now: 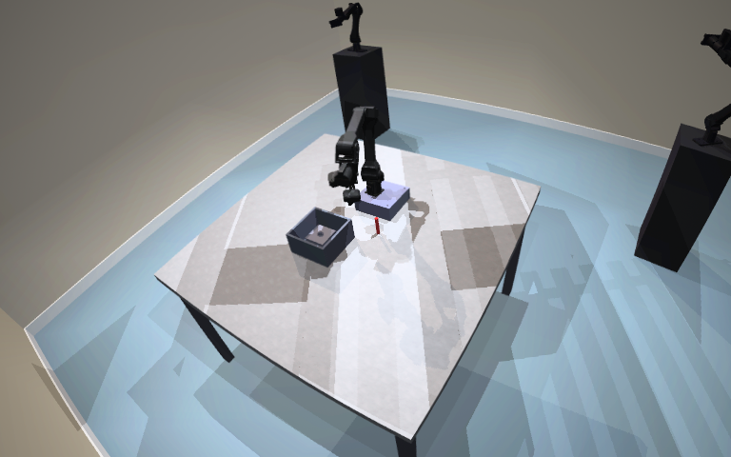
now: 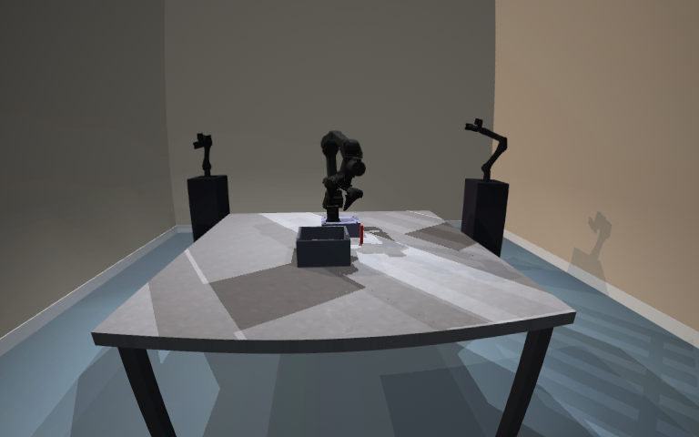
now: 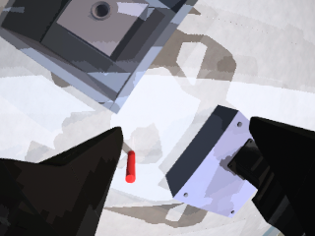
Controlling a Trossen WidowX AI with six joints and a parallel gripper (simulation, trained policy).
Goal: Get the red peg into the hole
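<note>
Right now my gripper tip is 130 mm above the red peg, 110 mm to the right of it and 30 mm past it. The rest, counted from my gripper tip: light plate 140 mm ahead, 120 mm below, 50 mm to the right; then dark blue box 140 mm below, 140 mm ahead, 50 mm to the right.
</note>
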